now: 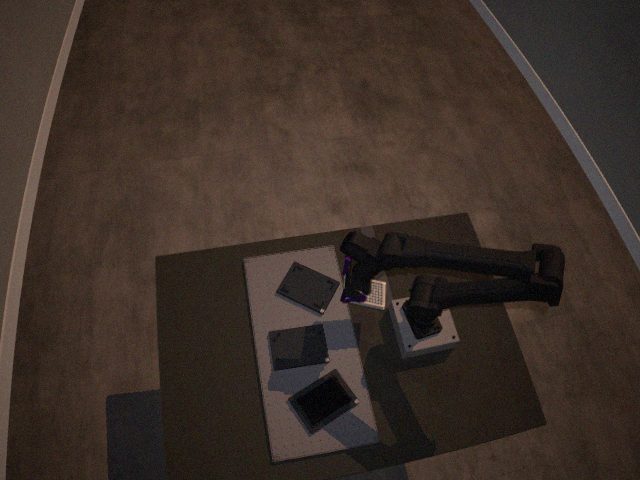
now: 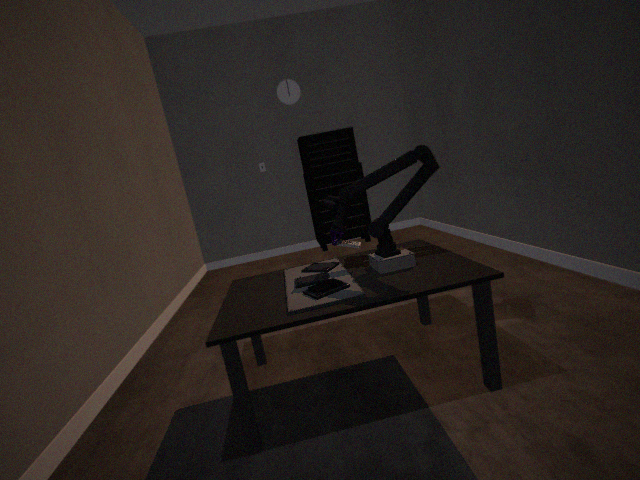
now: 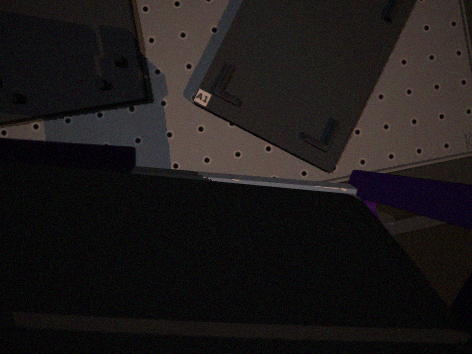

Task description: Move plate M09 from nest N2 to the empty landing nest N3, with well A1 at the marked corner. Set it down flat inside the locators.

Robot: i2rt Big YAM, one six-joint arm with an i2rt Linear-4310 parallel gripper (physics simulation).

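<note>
My gripper (image 1: 350, 282) (image 2: 337, 238) (image 3: 245, 175) has purple fingers and is shut on a white well plate (image 1: 377, 294) (image 2: 352, 243) (image 3: 280, 183), held above the table beside the pegboard. Much of the plate is hidden by the gripper; its label and well A1 cannot be read. A dark nest (image 1: 308, 287) (image 2: 320, 267) (image 3: 310, 65) with corner locators and a white A1 tag stands bare near the gripper. A middle nest (image 1: 298, 347) (image 2: 311, 280) (image 3: 65, 65) is partly in shadow. A third nest (image 1: 323, 400) (image 2: 326, 288) has a black inner area. Nest numbers are not readable.
The nests stand on a light perforated board (image 1: 310, 449) (image 2: 297, 306) (image 3: 185, 125) on a dark table (image 1: 201, 335) (image 2: 248, 310). The arm's white base block (image 1: 447, 333) (image 2: 391, 263) is right of the board. A dark slatted object (image 2: 330, 165) stands behind the table.
</note>
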